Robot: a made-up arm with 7 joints.
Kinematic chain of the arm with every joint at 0, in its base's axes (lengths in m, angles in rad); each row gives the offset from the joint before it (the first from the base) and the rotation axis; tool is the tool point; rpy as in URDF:
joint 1: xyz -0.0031 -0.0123 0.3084 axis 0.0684 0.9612 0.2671
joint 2: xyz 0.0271 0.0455 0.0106 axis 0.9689 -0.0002 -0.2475
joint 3: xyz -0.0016 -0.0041 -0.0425 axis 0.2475 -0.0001 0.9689
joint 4: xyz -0.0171 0.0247 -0.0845 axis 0.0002 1 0
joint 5: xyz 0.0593 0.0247 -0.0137 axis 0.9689 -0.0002 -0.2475
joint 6: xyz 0.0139 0.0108 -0.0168 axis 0.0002 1 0
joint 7: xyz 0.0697 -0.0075 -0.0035 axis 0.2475 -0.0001 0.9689
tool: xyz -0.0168 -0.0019 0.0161 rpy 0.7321 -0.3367 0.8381
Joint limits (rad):
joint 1: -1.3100..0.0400
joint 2: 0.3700..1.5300
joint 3: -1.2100..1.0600
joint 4: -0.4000..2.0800
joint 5: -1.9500..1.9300
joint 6: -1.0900..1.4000
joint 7: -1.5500..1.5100
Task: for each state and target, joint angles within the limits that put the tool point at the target. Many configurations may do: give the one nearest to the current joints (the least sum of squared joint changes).
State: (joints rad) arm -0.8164 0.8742 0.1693 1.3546 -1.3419 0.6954 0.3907
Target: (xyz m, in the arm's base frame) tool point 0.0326 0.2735 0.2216
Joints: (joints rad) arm -0.2322 1.0891 0.2395 1.6645 -1.3001 0.5736 0.3876
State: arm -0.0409 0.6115 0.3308 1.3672 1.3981 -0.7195 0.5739
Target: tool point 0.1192 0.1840 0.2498
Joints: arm -0.4593 0.9345 0.4044 0.9631 1.2088 -1.0900 0.4652
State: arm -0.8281 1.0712 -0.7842 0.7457 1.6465 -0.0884 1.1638
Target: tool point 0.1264 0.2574 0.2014
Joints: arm -0.3042 1.1199 -0.7936 1.1200 1.6707 0.0892 1.3530
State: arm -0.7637 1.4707 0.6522 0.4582 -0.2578 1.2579 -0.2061
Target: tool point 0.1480 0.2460 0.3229
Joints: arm -0.7833 1.0765 0.3711 0.6494 -0.2582 1.1375 -0.2527
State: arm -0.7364 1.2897 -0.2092 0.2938 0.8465 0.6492 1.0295
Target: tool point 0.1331 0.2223 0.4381
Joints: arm -0.7635 1.3533 0.2965 0.3032 0.8904 0.7730 0.9116
